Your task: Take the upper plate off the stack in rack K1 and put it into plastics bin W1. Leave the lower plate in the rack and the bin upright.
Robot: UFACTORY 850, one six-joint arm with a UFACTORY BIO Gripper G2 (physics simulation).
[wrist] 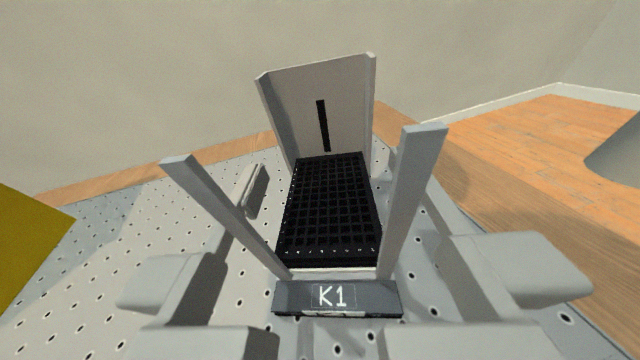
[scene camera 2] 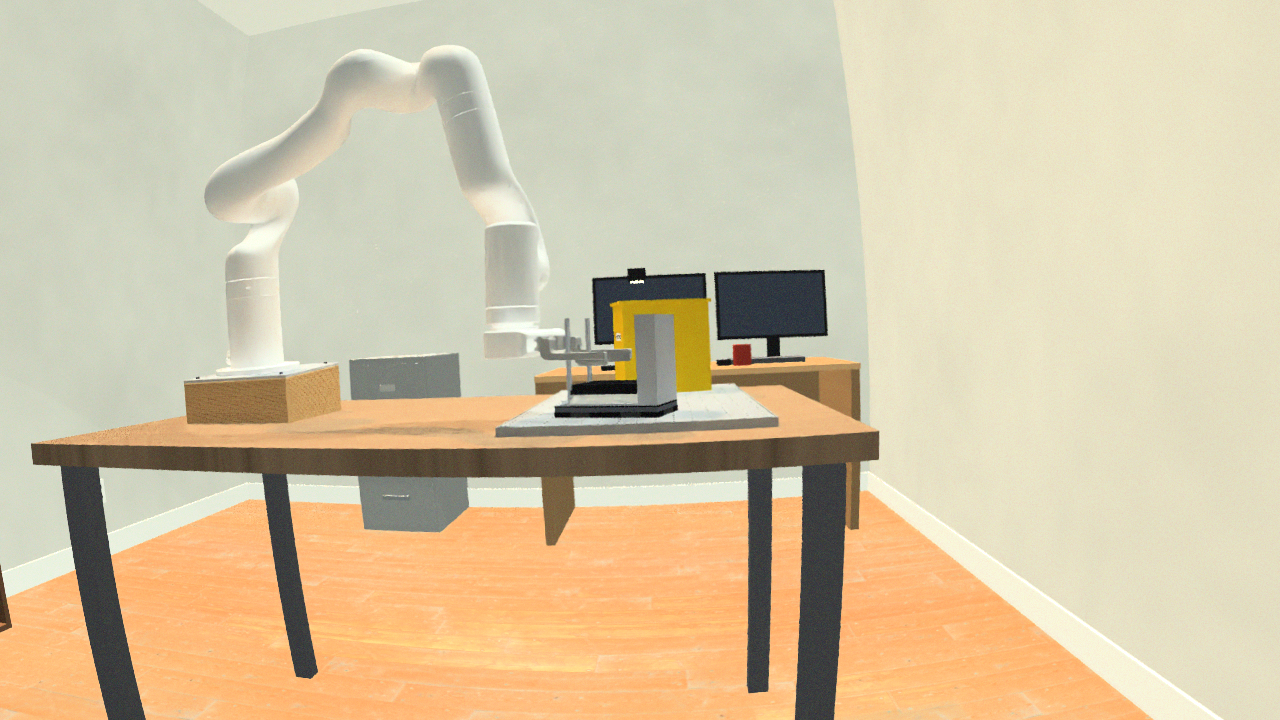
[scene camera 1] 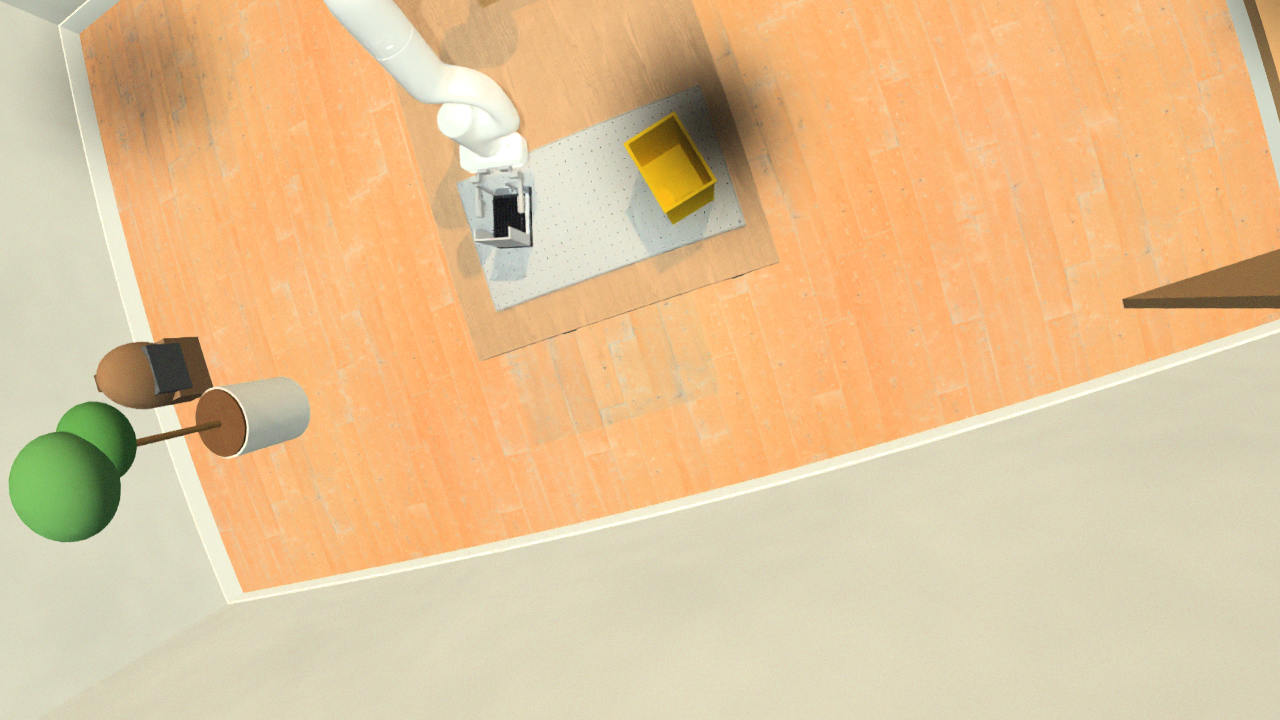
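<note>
Rack K1 stands upright on the perforated board, with two front posts and a tall slotted back wall. A black gridded plate lies level and low in it. A pale band shows under its front edge; I cannot tell whether that is the lower plate. My gripper is open and empty, pointing level toward the back wall. Its fingers are to either side of the rack, above the plate; the right post partly hides one in the wrist view. Yellow bin W1 stands upright.
The grey perforated board lies on the wooden table. The rack's two front posts rise past the finger level. The bin stands at the board's other end. Monitors stand on a desk behind.
</note>
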